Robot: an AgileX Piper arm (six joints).
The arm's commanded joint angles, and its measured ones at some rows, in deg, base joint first. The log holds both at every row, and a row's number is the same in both.
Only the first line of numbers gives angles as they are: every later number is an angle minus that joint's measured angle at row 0.
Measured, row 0:
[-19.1 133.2 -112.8 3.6 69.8 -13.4]
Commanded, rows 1 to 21:
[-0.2 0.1 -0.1 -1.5 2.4 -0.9]
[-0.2 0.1 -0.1 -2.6 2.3 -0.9]
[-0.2 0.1 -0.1 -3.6 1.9 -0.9]
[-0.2 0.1 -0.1 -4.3 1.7 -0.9]
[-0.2 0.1 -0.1 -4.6 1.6 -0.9]
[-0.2 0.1 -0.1 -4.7 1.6 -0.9]
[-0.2 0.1 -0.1 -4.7 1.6 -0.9]
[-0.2 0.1 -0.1 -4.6 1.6 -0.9]
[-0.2 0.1 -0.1 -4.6 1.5 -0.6]
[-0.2 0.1 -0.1 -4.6 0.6 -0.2]
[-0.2 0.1 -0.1 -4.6 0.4 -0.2]
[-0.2 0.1 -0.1 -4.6 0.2 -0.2]
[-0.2 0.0 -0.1 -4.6 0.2 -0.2]
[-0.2 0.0 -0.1 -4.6 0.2 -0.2]
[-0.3 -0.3 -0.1 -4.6 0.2 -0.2]
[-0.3 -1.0 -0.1 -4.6 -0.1 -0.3]
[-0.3 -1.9 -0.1 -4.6 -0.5 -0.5]
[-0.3 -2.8 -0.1 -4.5 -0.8 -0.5]
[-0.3 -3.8 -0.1 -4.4 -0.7 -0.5]
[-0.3 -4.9 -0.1 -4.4 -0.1 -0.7]
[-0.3 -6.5 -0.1 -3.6 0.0 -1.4]
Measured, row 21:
[0.0 -4.6 0.0 -4.1 -0.6 -0.5]
